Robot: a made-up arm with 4 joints. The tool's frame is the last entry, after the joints.
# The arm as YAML. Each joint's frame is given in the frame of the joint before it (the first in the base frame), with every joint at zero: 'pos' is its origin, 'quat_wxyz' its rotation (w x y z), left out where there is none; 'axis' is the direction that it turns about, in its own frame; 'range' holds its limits. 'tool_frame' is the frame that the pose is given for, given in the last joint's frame.
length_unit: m
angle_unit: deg
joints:
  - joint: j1
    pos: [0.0, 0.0, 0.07]
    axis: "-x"
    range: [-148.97, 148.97]
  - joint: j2
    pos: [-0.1, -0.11, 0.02]
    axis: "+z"
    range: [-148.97, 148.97]
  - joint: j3
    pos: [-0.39, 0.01, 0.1]
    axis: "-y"
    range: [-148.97, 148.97]
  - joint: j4
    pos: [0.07, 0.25, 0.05]
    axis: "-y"
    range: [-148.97, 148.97]
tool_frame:
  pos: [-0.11, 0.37, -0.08]
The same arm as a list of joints. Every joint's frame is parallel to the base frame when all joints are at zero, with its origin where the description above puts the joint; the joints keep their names.
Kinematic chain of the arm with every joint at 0, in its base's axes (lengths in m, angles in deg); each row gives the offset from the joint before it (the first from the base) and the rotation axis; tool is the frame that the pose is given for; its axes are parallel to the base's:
j1: xyz 0.0000 0.0000 0.0700 axis -x
j2: xyz -0.1000 -0.1100 0.0200 axis +z
j3: xyz -0.3900 0.0100 0.1000 axis -y
j4: xyz 0.0700 0.2500 0.0500 axis -y
tool: xyz -0.1100 0.3700 -0.0800
Joint limits (deg, base to tool): -148.97..148.97 -148.97..148.97 -148.97..148.97 -148.97..148.97

